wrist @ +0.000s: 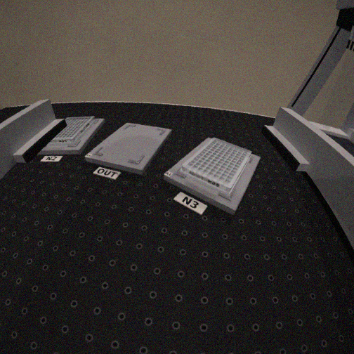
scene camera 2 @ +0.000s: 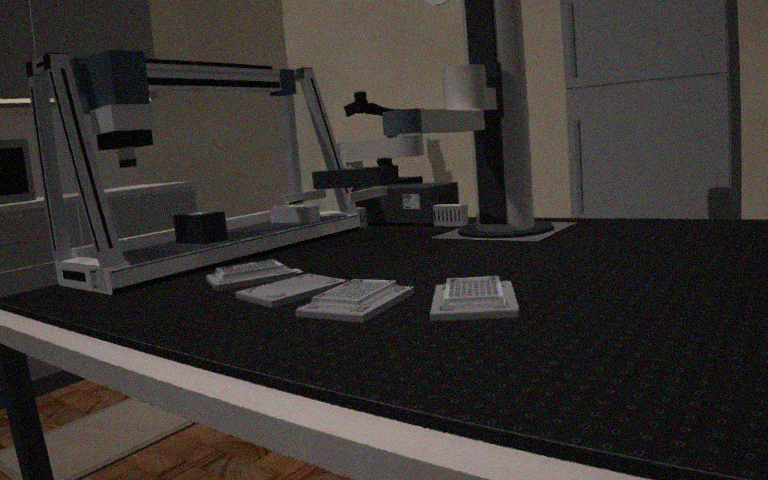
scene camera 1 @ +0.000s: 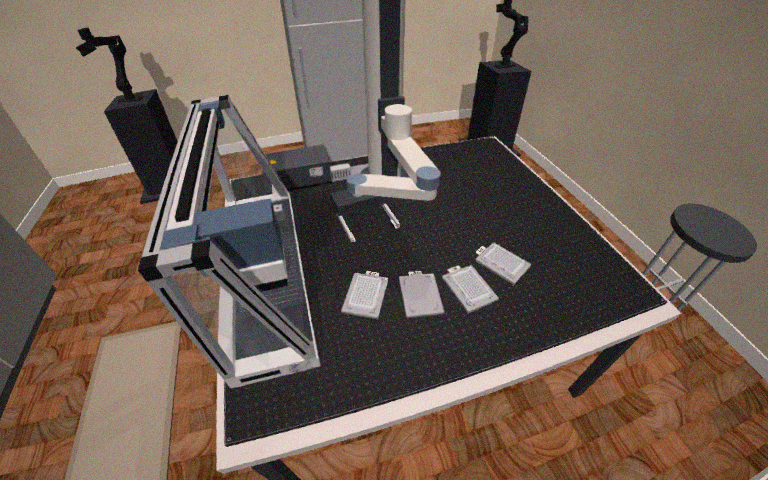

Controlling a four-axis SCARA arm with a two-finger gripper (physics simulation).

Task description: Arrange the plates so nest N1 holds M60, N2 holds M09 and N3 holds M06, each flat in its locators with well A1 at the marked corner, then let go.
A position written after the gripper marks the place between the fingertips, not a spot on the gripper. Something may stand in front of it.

Note:
In view: the gripper (scene camera 2: 315,199), a plate M09 (scene camera 2: 248,270) and a plate M06 (scene camera 2: 356,293).
The plate M09 is seen too in the wrist view (wrist: 218,164) and in scene camera 1 (scene camera 1: 364,296). The plate M06 shows as well in the wrist view (wrist: 76,126) and in scene camera 1 (scene camera 1: 467,282). The gripper shows as well in the wrist view (wrist: 163,109) and in scene camera 1 (scene camera 1: 375,232).

